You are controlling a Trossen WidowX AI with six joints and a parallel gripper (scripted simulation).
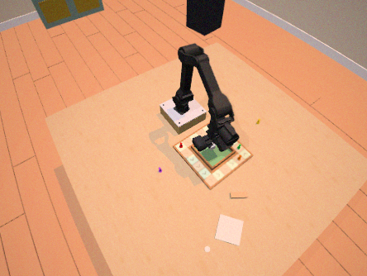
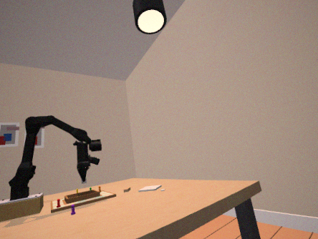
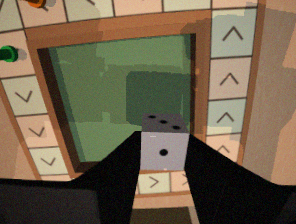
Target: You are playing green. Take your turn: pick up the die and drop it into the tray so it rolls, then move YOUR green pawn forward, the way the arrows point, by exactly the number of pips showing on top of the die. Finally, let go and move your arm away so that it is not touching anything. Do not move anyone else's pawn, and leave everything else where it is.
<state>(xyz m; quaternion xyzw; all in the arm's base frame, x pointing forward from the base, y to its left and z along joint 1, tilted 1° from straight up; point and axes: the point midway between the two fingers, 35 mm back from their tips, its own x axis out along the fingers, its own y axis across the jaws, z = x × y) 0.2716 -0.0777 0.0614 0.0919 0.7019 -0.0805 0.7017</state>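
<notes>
The green pawn lies 8 cm ahead of my gripper tip, 14 cm to the left of it and 7 cm below it. From my gripper tip the other things lie so: green tray: 1 cm behind, 3 cm to the left, 9 cm below; orange pawn: 12 cm ahead, 9 cm to the left, 7 cm below; white die: right at my gripper tip.
</notes>
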